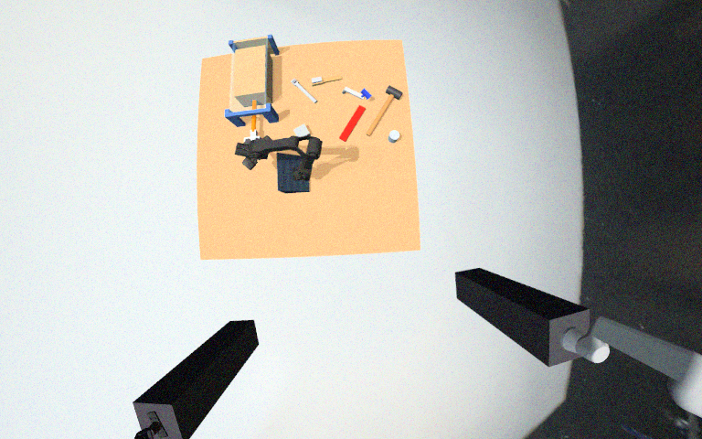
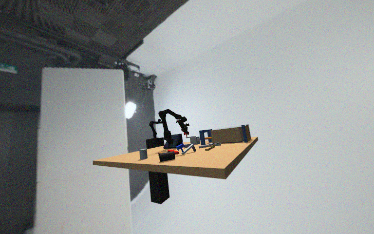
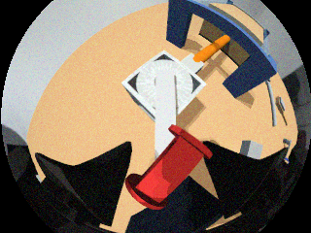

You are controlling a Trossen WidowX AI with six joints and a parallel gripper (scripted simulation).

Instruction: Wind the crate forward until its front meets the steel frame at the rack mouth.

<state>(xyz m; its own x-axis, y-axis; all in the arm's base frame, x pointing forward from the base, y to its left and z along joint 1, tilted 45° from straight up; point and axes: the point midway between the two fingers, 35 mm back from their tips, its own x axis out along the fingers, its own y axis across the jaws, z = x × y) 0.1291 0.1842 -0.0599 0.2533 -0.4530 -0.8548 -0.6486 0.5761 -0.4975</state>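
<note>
The red knob lies 1 cm to the right of my gripper tip and 1 cm behind it. The rest, counted from my gripper tip: winch: 10 cm below, 5 cm to the left, 5 cm ahead; winch handle: 3 cm below, 2 cm ahead, 1 cm to the left; blue steel frame: 22 cm ahead, 4 cm to the left, 3 cm below.
</note>
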